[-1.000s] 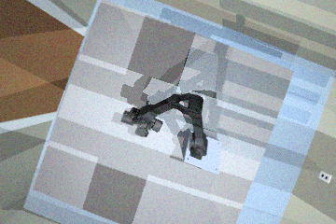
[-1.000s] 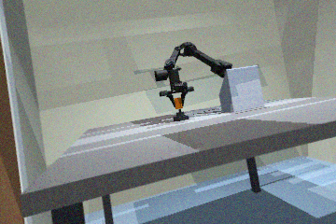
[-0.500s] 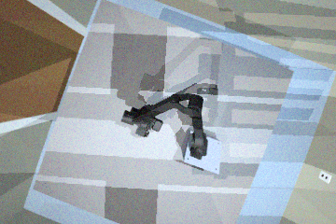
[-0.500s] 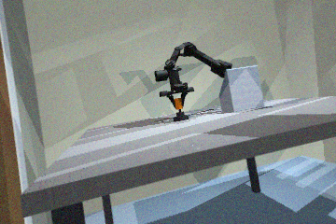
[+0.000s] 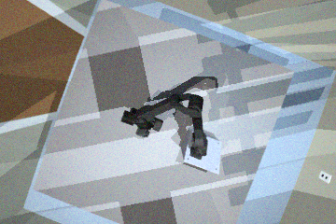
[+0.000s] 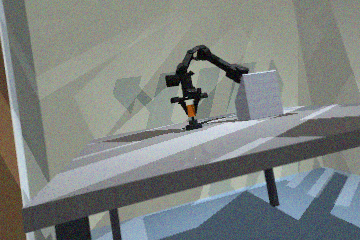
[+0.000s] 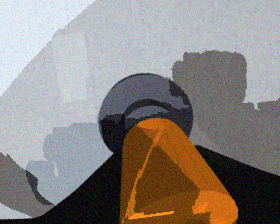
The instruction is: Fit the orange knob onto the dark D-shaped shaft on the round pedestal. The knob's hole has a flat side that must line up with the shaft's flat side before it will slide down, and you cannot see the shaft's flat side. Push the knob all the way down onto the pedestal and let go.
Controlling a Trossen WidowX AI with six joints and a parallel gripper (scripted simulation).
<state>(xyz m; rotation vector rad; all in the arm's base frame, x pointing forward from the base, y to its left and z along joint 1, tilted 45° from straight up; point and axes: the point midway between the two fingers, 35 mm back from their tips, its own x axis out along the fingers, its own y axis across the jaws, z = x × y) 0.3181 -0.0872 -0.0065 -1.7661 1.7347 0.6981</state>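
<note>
Right now my gripper tip is 2 cm below the orange knob. Round my gripper tip: dark round pedestal (4 cm below).
</note>
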